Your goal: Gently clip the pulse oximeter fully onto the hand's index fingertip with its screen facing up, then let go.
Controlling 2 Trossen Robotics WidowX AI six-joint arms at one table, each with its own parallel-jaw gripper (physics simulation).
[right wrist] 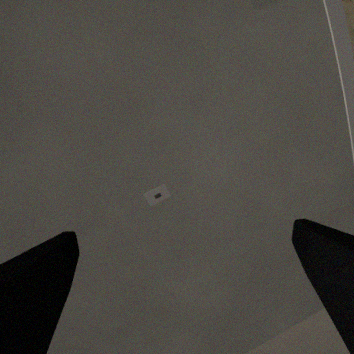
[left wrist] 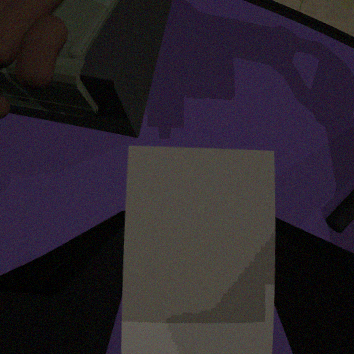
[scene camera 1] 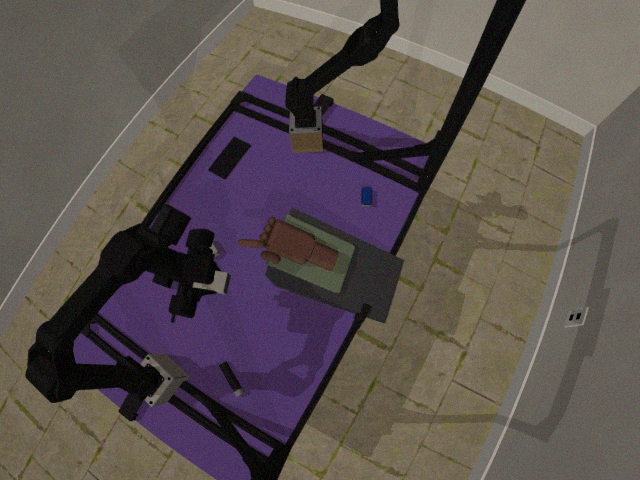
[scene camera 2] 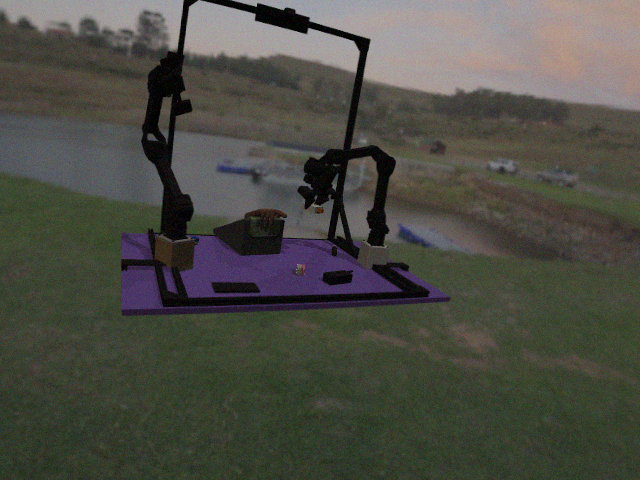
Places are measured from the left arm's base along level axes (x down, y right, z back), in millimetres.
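Pixels of known places: left gripper, fingertip midpoint: [left wrist: 194, 223] [scene camera 1: 217, 282] [scene camera 2: 309, 208]; right gripper, fingertip midpoint: [right wrist: 186, 236] [scene camera 2: 182, 89]; left arm's base, origin of the base link: [scene camera 1: 149, 380] [scene camera 2: 375, 244]; right arm's base, origin of the base link: [scene camera 1: 305, 119] [scene camera 2: 175, 237].
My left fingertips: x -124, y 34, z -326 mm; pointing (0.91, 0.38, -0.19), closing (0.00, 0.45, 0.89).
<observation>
For each thing: its top centre in the pictures, then the offset to it from my left fingertips. "spot": a spot on its surface instead.
- white block-like pulse oximeter, middle of its top: [left wrist: 199, 318] [scene camera 1: 204, 278] [scene camera 2: 314, 205] dx -21, dy -23, dz +12 mm
- small white-and-pink object, middle of its top: [scene camera 1: 208, 247] [scene camera 2: 301, 266] dx +197, dy -173, dz -54 mm
- black box, middle of its top: [scene camera 1: 164, 267] [scene camera 2: 338, 273] dx +194, dy -245, dz +77 mm
- black cylinder, middle of its top: [scene camera 1: 230, 379] dx +202, dy +121, dz +199 mm
- black flat rectangle, surface spot: [scene camera 2: 235, 287] [scene camera 1: 227, 155] spot: dx +221, dy -355, dz -332 mm
- blue object, middle of its top: [scene camera 1: 367, 194] dx +197, dy +114, dz -465 mm
The white block-like pulse oximeter [scene camera 1: 219, 282] [scene camera 2: 315, 208] [left wrist: 199, 250] is between the fingers of my left gripper [scene camera 1: 204, 283] [scene camera 2: 317, 204] [left wrist: 194, 223], which is shut on it above the table. A small orange patch shows on it in scene camera 2; its screen cannot be made out. The brown hand [scene camera 1: 292, 241] [scene camera 2: 264, 213] [left wrist: 42, 50] lies on a sloped stand, its index finger [scene camera 1: 250, 242] sticking out past the stand's edge. The oximeter is apart from the finger, below and left of it in scene camera 1. My right gripper [scene camera 2: 174, 59] [right wrist: 186, 236] is open and empty, raised high.
The dark grey stand [scene camera 1: 374, 273] [scene camera 2: 232, 235] [left wrist: 135, 60] bears the hand. A small white-and-pink object [scene camera 1: 215, 250] [scene camera 2: 299, 269], a black box [scene camera 1: 173, 223] [scene camera 2: 337, 277], a black cylinder [scene camera 1: 230, 377] [left wrist: 342, 218], a black flat rectangle [scene camera 1: 230, 157] [scene camera 2: 235, 287] and a blue object [scene camera 1: 366, 195] lie about.
</observation>
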